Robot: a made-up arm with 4 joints. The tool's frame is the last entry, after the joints. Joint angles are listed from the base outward. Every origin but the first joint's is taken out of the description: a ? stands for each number. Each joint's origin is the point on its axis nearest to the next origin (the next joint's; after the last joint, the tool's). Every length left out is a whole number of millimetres.
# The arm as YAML. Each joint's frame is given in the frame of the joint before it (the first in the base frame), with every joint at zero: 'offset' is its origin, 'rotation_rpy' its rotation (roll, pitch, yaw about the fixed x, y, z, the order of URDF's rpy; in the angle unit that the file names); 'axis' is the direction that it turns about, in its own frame. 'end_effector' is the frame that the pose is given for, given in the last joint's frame.
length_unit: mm
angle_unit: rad
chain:
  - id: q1
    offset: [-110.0, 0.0, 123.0]
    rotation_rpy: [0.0, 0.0, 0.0]
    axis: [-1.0, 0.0, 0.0]
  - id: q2
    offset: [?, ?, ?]
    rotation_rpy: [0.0, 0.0, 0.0]
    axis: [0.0, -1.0, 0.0]
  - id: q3
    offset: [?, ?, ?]
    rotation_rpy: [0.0, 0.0, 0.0]
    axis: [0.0, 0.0, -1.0]
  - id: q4
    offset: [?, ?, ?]
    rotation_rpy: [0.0, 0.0, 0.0]
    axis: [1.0, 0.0, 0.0]
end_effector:
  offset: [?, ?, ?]
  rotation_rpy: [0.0, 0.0, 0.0]
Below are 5 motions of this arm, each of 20 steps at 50 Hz.
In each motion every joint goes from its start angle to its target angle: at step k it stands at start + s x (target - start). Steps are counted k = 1, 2, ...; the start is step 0. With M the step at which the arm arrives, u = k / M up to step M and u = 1 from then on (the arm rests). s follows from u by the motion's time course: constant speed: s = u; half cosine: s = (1 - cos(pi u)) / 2; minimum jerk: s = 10 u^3 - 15 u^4 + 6 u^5.
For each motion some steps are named. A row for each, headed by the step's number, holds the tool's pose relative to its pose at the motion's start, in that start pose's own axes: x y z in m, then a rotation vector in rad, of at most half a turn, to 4 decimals.
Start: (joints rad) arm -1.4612 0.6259 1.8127 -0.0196
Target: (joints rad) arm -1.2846 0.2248 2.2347 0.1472
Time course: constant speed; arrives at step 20
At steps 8, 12, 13, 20:
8: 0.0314 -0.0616 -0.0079 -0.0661 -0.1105 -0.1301
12: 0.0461 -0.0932 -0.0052 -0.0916 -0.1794 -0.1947
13: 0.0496 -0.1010 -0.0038 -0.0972 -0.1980 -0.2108
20: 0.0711 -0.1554 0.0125 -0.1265 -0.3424 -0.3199

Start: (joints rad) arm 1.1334 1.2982 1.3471 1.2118
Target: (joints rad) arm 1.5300 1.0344 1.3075 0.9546
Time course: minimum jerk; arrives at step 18
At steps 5, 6, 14, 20:
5: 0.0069 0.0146 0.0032 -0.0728 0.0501 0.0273
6: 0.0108 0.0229 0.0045 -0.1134 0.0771 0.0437
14: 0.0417 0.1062 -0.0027 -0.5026 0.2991 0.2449
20: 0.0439 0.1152 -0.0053 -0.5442 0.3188 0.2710

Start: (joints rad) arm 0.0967 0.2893 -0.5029 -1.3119
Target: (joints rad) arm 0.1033 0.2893 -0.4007 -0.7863
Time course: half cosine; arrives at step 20
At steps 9, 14, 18, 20:
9: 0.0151 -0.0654 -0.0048 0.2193 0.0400 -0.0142
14: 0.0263 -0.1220 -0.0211 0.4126 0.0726 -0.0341
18: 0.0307 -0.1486 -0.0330 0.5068 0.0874 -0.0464
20: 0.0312 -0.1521 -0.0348 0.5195 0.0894 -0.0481

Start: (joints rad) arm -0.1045 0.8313 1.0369 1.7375
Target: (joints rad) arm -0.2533 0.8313 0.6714 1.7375
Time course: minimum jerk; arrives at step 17
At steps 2, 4, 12, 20:
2: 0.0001 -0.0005 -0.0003 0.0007 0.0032 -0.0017
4: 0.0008 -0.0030 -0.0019 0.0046 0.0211 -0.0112
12: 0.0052 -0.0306 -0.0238 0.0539 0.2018 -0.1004
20: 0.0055 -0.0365 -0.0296 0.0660 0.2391 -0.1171

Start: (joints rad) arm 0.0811 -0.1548 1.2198 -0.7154
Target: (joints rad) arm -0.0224 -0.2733 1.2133 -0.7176
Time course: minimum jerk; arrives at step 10
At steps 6, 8, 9, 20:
6: -0.0363 0.0123 -0.0389 -0.0534 0.0583 0.0747
8: -0.0513 0.0159 -0.0530 -0.0736 0.0792 0.1042
9: -0.0542 0.0166 -0.0556 -0.0775 0.0832 0.1098
20: -0.0548 0.0167 -0.0561 -0.0781 0.0838 0.1108

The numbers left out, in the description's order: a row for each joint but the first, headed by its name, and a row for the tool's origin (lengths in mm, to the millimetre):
q2: 0.0 -134.0 44.0
q3: 89.0 0.0 -539.0
q4: 72.0 94.0 0.0
tool: 0.0 30.0 292.0

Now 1 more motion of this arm.
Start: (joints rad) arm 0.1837 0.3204 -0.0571 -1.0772
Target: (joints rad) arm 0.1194 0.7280 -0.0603 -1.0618
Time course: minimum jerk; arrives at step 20
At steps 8, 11, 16, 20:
8: 0.0552 -0.0233 0.0148 0.0163 -0.0561 -0.1177
11: 0.1001 -0.0489 0.0290 0.0296 -0.1036 -0.2207
16: 0.1522 -0.0882 0.0483 0.0449 -0.1619 -0.3518
20: 0.1603 -0.0954 0.0517 0.0472 -0.1714 -0.3737

